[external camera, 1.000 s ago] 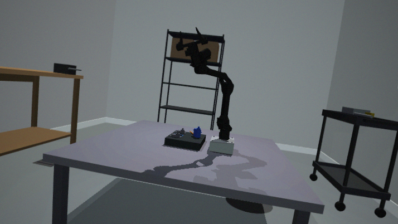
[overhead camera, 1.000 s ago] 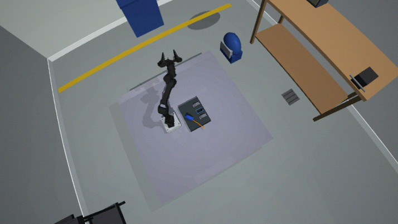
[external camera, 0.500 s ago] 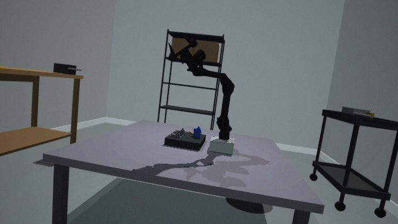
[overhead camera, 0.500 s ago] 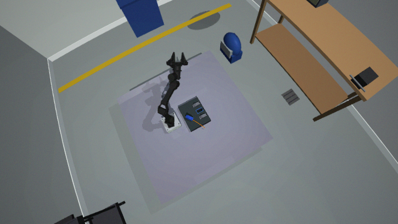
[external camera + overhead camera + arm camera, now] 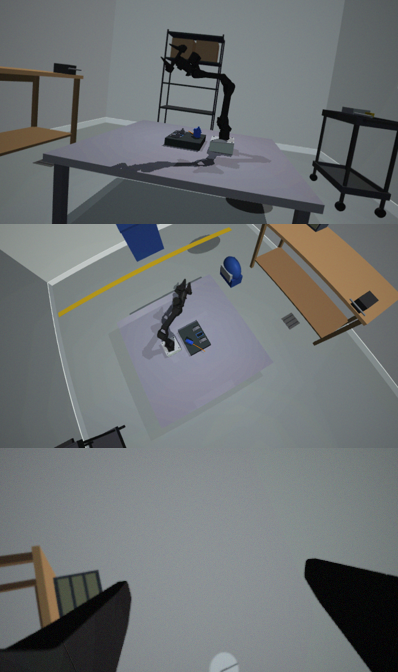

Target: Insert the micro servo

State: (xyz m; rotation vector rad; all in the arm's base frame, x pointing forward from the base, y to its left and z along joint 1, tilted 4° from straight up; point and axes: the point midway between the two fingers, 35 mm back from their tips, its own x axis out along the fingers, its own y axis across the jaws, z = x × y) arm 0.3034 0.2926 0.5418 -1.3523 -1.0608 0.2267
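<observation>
Right now my gripper tip is 13 cm past the dark robot deck, 30 cm to the left of it and 58 cm above it.
</observation>
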